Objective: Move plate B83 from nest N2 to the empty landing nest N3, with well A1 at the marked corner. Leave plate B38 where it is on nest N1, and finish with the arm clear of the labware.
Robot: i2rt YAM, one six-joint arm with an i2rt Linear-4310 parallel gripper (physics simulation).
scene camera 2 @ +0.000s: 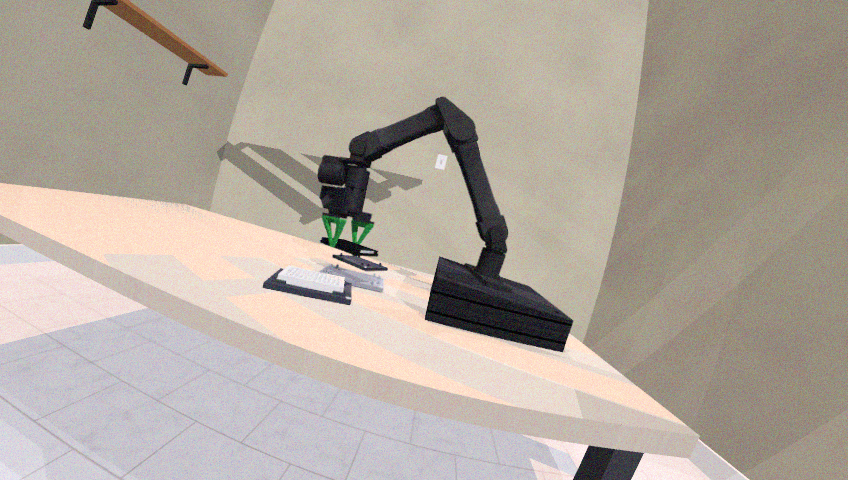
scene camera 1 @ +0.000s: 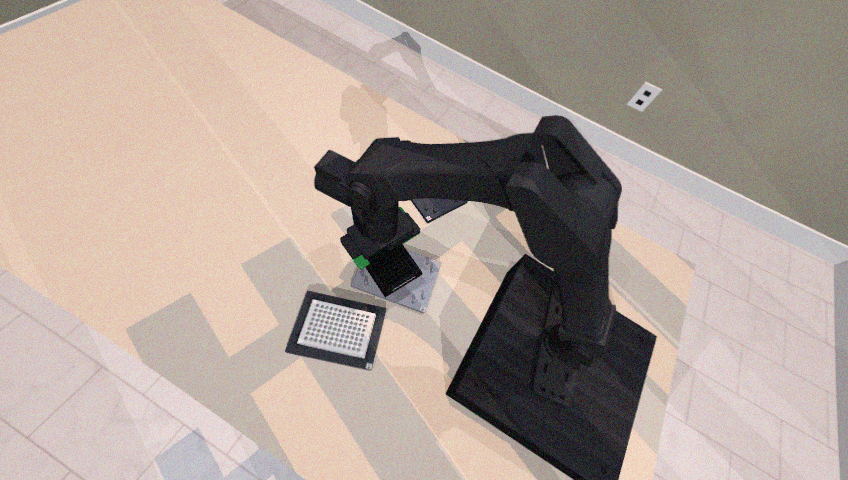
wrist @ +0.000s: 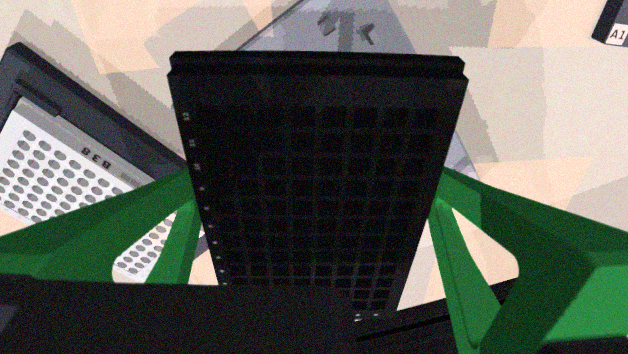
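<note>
My gripper is shut on the black plate B83, green fingers on its two long sides. Its code is not readable; column 12 faces away from the wrist. The plate hangs above the nests, overlapping the grey nest in scene camera 1. A dark nest with an A1 corner label is farther back, partly hidden by the arm. I cannot read which is N2 or N3. White plate B38 sits on black nest N1.
The arm's black base block stands to the right of the nests. Nest N1 is close to the grey nest, in front and to the left in scene camera 1. The table edge runs along the front in scene camera 2.
</note>
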